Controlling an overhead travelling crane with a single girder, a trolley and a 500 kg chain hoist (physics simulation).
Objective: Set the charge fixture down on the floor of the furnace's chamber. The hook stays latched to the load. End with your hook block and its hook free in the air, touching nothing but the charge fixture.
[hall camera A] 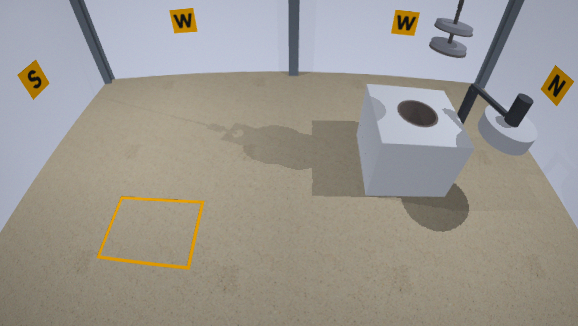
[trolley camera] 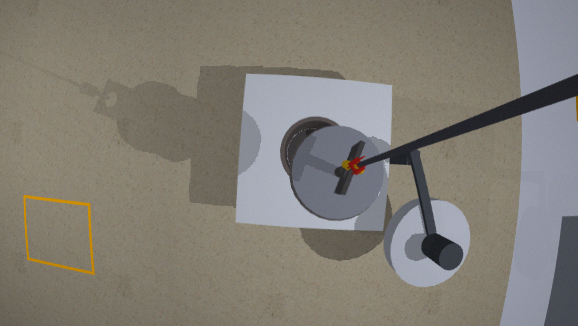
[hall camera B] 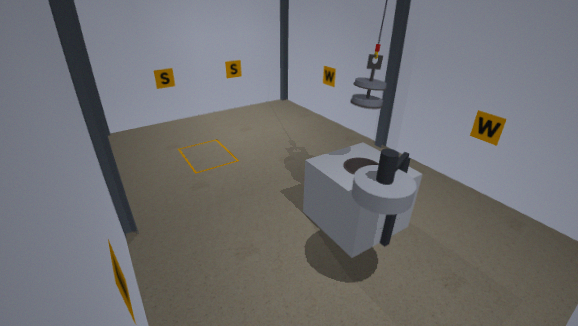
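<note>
The charge fixture [hall camera A: 447, 47] [hall camera B: 369, 83] [trolley camera: 320, 195], two grey discs on a rod with an eye plate on top, hangs in the air, slightly tilted, above the furnace. My red and yellow hook [hall camera B: 377, 50] [trolley camera: 356, 165] is latched in its eye; hall camera A does not show the hook. The furnace [hall camera A: 410, 170] [hall camera B: 325, 200] [trolley camera: 265, 200] is a white block with a round brown-rimmed mouth [hall camera A: 418, 114] [hall camera B: 358, 165] [trolley camera: 287, 145] on top. In the trolley view the discs cover much of the mouth, and it shows past their upper left edge. The chamber floor is hidden.
A round white lid [hall camera A: 505, 138] [hall camera B: 384, 199] [trolley camera: 452, 220] with a black cylinder hangs on a dark arm [hall camera A: 491, 100] [trolley camera: 422, 192] beside the furnace, at its north side. An orange marked square [hall camera A: 160, 200] [hall camera B: 217, 166] [trolley camera: 91, 240] lies on the floor to the south.
</note>
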